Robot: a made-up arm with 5 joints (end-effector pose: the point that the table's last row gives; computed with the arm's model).
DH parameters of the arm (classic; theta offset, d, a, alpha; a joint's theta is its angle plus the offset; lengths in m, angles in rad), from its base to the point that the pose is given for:
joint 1: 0 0.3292 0 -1.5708
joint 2: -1.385 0 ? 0
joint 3: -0.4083 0 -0.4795 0
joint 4: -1.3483 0 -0.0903 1.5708
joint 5: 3.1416 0.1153 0 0
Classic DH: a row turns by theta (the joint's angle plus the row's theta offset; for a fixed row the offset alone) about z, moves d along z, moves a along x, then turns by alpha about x.
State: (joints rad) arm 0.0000 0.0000 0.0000 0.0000 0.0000
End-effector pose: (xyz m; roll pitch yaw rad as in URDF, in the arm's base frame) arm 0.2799 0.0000 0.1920 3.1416 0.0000 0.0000
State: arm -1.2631 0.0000 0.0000 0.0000 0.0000
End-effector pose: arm 0.0848 -0.2668 0.1920 3.1416 0.0000 -1.2631
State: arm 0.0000 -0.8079 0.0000 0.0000 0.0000
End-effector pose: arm 0.2926 0.0000 0.4367 3.1416 -0.8079 0.0000
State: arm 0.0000 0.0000 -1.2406 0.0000 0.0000
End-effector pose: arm 0.6989 0.0000 0.7715 -3.1416 -1.2406 0.0000
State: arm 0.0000 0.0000 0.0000 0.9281 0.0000
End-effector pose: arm 0.1514 0.0000 0.1659 3.1416 0.9281 0.0000
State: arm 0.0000 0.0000 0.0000 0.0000 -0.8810
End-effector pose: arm 0.2799 0.0000 0.1920 3.1416 0.0000 0.8810
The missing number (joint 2, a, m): 0.4536
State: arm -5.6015 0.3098 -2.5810 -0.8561 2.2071
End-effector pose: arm 0.3234 0.2624 1.2271 -0.0115 0.0085 -0.2528
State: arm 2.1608 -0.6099 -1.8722 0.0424 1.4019
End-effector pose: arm -0.0121 0.0181 1.3234 -0.6948 -0.1087 0.4605
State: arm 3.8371 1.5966 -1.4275 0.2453 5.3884
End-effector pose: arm -0.3879 -0.3238 -0.3868 -2.8111 0.2547 -1.5086
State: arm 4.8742 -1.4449 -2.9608 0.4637 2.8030
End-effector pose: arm -0.1700 1.0414 0.5241 0.3298 -0.7435 -1.8771
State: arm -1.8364 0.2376 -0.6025 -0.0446 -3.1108
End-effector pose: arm -0.1525 -0.5605 0.2738 3.1282 0.4093 1.2716
